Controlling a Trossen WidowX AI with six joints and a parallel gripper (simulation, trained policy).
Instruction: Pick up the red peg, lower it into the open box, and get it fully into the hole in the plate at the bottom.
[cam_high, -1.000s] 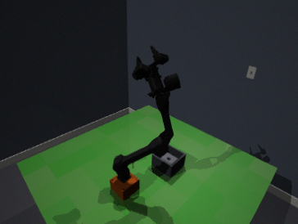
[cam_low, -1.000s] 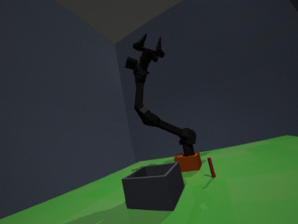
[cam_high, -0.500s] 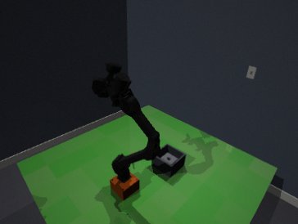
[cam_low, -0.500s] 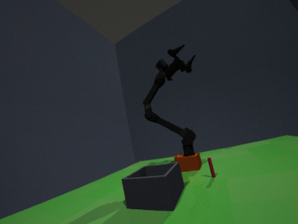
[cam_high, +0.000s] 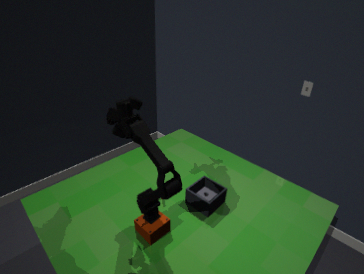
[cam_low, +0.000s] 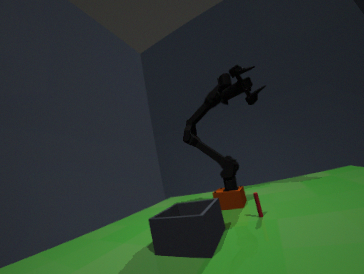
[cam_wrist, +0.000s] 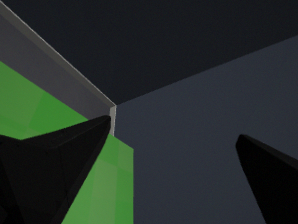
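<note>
My gripper tip is now 8 cm short of the red peg, 15 cm to the left of it and 47 cm above it. Round my gripper tip: dark box: 23 cm ahead, 34 cm to the right, 48 cm below; grey plate: 23 cm ahead, 34 cm to the right, 46 cm below.
</note>
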